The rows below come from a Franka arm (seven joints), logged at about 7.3 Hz.
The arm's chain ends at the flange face. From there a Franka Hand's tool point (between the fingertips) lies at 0.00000 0.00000 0.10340 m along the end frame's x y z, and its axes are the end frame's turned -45 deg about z.
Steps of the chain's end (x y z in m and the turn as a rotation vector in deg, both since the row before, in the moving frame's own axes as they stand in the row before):
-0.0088, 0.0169, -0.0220, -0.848, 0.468, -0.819
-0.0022, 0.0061, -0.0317, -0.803, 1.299, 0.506
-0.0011, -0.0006, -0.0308, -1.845, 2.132, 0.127
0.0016, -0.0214, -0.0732, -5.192, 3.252, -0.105
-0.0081, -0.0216, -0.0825, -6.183, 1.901, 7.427
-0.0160, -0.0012, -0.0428, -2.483, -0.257, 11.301
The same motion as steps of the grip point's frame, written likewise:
-0.0186, 0.0074, -0.0220, -0.931, -0.269, -0.819
-0.0052, 0.0054, -0.0317, -1.486, 0.351, 0.506
0.0000, 0.0039, -0.0309, -2.812, 0.203, 0.127
0.0138, -0.0032, -0.0738, -5.971, -1.372, -0.105
0.0034, -0.0111, -0.0832, -5.716, -3.028, 7.427
-0.0142, -0.0097, -0.0429, -1.574, -1.937, 11.301

